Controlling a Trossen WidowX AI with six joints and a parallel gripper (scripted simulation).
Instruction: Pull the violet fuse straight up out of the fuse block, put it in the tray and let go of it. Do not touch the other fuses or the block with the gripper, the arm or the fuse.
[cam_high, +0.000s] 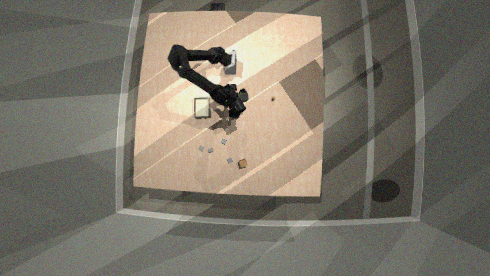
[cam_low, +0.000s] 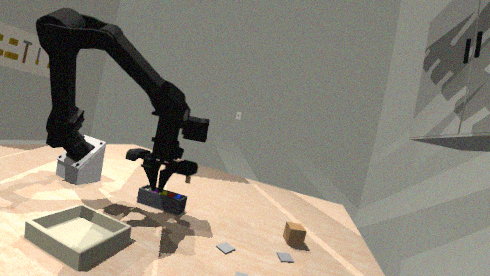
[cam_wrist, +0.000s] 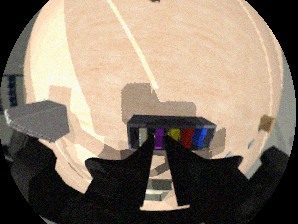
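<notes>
My gripper tip is now 10 mm above the violet fuse. The rest, counted from my gripper tip: brown cube 370 mm ahead, 100 mm to the left, 20 mm below; then grey tray 210 mm to the right, 30 mm below, 30 mm ahead.
</notes>
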